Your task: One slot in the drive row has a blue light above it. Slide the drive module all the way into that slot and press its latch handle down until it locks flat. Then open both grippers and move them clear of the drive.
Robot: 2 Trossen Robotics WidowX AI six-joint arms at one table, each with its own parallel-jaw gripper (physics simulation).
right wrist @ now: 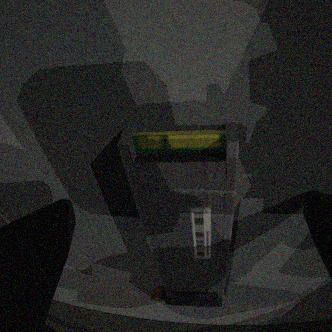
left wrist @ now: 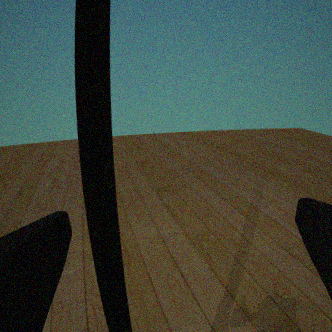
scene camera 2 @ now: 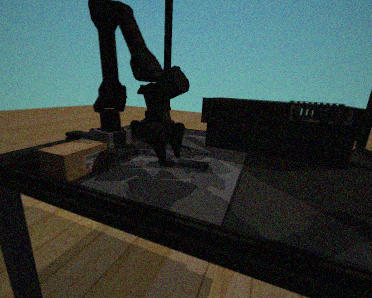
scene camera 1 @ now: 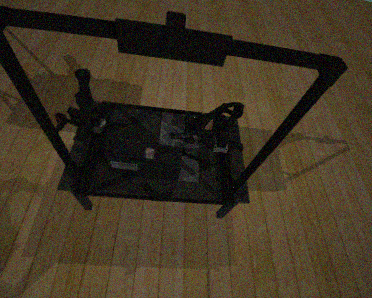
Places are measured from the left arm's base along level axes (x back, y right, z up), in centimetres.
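Where they show: left gripper, between the fingertips: [left wrist: 185,218] [scene camera 1: 64,136]; right gripper, between the fingertips: [right wrist: 192,208] [scene camera 2: 171,159] [scene camera 1: 184,136]; left arm's base, origin of its link: [scene camera 1: 95,122]; right arm's base, origin of its link: [scene camera 2: 110,129] [scene camera 1: 221,143].
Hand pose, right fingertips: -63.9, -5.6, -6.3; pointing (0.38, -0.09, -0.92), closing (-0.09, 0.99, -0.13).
Observation:
Things, the pixels of their top centre, and the offset from my right fingertips, as dx, dy, dz. Level surfaces: height alone.
- drive module, centre of its top: [right wrist: 176,260] [scene camera 2: 182,161] +3.6, -0.2, +0.2
- grey patterned mat, height of its surface: dz -0.7
- black drive chassis, centre of its top: [scene camera 2: 276,101] [scene camera 1: 146,153] +22.9, +30.4, +16.6
- cardboard box, centre of its top: [scene camera 2: 74,145] -16.2, -16.9, +5.1
The drive module [scene camera 2: 192,165] [right wrist: 175,187] lies flat on the grey patterned mat [scene camera 2: 210,205], a yellow-green strip at one end and a pale label on top. Its latch handle cannot be made out. My right gripper [scene camera 2: 169,159] [right wrist: 192,208] is open and empty, pointing down close above the module, which shows between the fingers in the right wrist view. My left gripper [left wrist: 185,218] is open and empty, facing outward over the floor. The black drive chassis [scene camera 2: 275,132] stands at the right in scene camera 2. I cannot make out a blue light.
A cardboard box [scene camera 2: 72,157] stands near the right arm's base, at the left in scene camera 2. A dark frame [scene camera 1: 175,42] spans above the table [scene camera 1: 160,199] in scene camera 1. One dark post [left wrist: 95,150] crosses the left wrist view. The scene is dim and grainy.

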